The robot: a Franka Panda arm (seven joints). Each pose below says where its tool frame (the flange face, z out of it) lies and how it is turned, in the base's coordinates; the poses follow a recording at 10 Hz.
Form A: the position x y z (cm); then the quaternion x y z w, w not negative.
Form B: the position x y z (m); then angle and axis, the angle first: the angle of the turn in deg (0 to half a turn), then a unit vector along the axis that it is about. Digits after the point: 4 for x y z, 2 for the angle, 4 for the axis.
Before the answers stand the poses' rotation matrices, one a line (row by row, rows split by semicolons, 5 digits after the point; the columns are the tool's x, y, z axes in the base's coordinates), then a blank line. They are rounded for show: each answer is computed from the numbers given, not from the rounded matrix.
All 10 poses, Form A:
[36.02 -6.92 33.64 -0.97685 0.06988 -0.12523 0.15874]
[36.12 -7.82 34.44 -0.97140 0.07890 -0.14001 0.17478]
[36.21 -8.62 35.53 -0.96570 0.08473 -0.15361 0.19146]
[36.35 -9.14 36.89 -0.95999 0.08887 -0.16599 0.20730]
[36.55 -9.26 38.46 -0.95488 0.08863 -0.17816 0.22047]
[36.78 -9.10 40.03 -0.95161 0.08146 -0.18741 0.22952]
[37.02 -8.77 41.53 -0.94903 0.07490 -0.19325 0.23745]
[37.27 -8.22 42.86 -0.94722 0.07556 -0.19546 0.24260]
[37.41 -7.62 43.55 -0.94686 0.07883 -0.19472 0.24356]
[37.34 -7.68 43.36 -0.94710 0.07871 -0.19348 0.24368]
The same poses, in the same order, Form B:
0.95887 -0.09677 0.26685; -0.17628 -0.93984 0.29263; 0.22248 -0.32763 -0.91824
0.94834 -0.10435 0.29959; -0.20223 -0.92645 0.31747; 0.24443 -0.36166 -0.89970
0.93845 -0.10483 0.32912; -0.22247 -0.91233 0.34375; 0.26424 -0.39581 -0.87950
0.92910 -0.10181 0.35554; -0.23945 -0.89826 0.36851; 0.28185 -0.42751 -0.85895
0.92081 -0.09070 0.37932; -0.24782 -0.88708 0.38946; 0.30116 -0.45263 -0.83930
0.91648 -0.06901 0.39408; -0.24107 -0.88137 0.40629; 0.31929 -0.46736 -0.82440
0.91409 -0.05039 0.40237; -0.23394 -0.87601 0.42175; 0.33123 -0.47965 -0.81254
0.91217 -0.04831 0.40695; -0.23798 -0.87087 0.43006; 0.33363 -0.48913 -0.80588
0.91174 -0.05443 0.40715; -0.24414 -0.86893 0.43054; 0.33035 -0.49194 -0.80552
0.91274 -0.05480 0.40485; -0.24338 -0.86885 0.43112; 0.32813 -0.49203 -0.80637

[0.3602 -0.0692 0.3364 161.73 -0.9894 0.0708 -0.1268]
[0.3612 -0.0782 0.3444 159.87 -0.9866 0.0801 -0.1422]
[0.3621 -0.0862 0.3553 157.92 -0.9839 0.0863 -0.1565]
[0.3635 -0.0914 0.3689 156.07 -0.9813 0.0908 -0.1697]
[0.3655 -0.0926 0.3846 154.53 -0.9790 0.0909 -0.1827]
[0.3678 -0.0910 0.4003 153.46 -0.9777 0.0837 -0.1926]
[0.3702 -0.0877 0.4153 152.53 -0.9770 0.0771 -0.1989]
[0.3727 -0.0822 0.4286 151.92 -0.9764 0.0779 -0.2015]
[0.3741 -0.0762 0.4355 151.81 -0.9763 0.0813 -0.2008]
[0.3734 -0.0768 0.4336 151.79 -0.9765 0.0812 -0.1995]

